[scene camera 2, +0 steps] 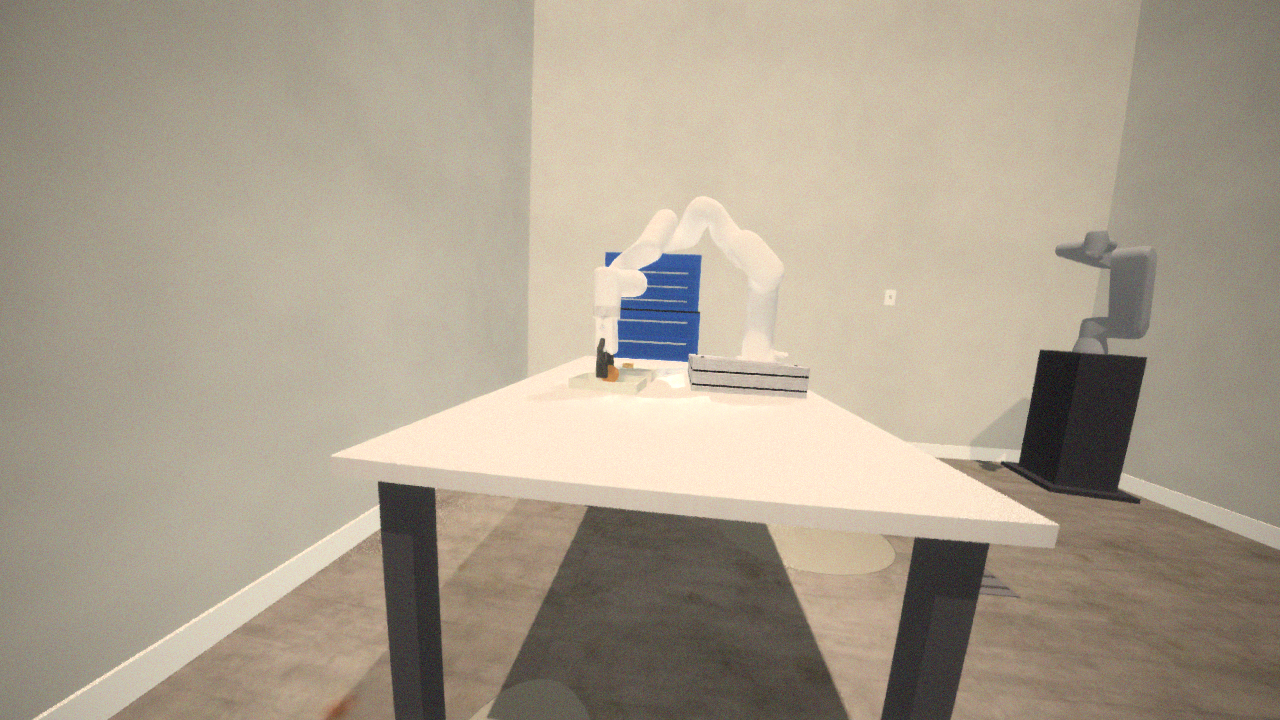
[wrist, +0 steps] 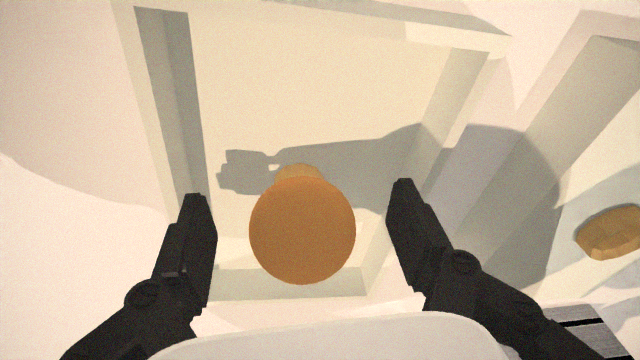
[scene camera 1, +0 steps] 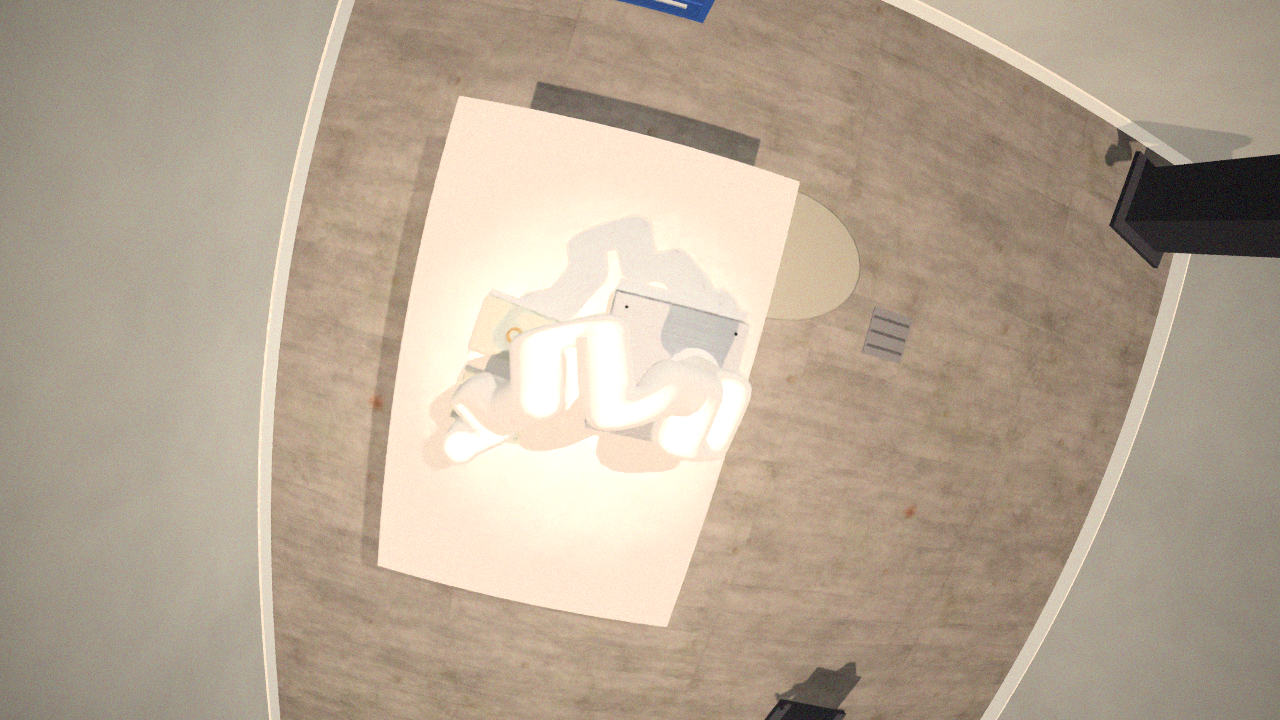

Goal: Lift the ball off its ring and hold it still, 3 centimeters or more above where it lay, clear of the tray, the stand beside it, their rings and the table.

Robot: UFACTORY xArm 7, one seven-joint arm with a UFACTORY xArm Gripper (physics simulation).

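Places are measured from the arm's base along level axes (x back, y right, z up), in millimetres.
Pixels of known places: gripper, fingertip midpoint: (scene camera 2: 605, 375) (wrist: 302, 206); arm's base at its link origin: (scene camera 2: 755, 361).
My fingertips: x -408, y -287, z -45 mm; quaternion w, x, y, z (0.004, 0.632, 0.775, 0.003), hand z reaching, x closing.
Note:
Ahead of a thing's pixels: the offset from my fingertips to its top centre. "spot": to the spot under its first point. Level surfaces: height alone.
The orange ball @(dy +2, dx +13, dz +30 mm) (scene camera 2: 612, 373) (wrist: 302, 232) sits over its ring @(spot: dy +0, dx -2, dz -25 mm) (wrist: 300, 170), inside the pale tray @(dy +2, dx +13, dz -6 mm) (scene camera 2: 581, 385) (wrist: 182, 100). A sliver of that ring shows past the ball in the wrist view. My gripper (scene camera 2: 605, 368) (wrist: 302, 206) is open, pointing down, with one black finger on each side of the ball and a gap on both sides. The stand (scene camera 1: 487, 313) (wrist: 570, 100) is beside the tray and holds a second, empty ring @(spot: dy +195, dx -5, dz +0 mm) (scene camera 1: 513, 333) (wrist: 607, 233). In scene camera 1 my arm hides the ball and most of the tray.
A grey slatted box (scene camera 1: 642, 331) (scene camera 2: 750, 376) (wrist: 575, 314) stands on the table @(dz -34 mm) (scene camera 1: 537, 537) (scene camera 2: 680, 447) near the arm's base. A blue cabinet (scene camera 2: 657, 313) is behind the table. A black pedestal (scene camera 2: 1100, 420) with another arm stands off to the right.

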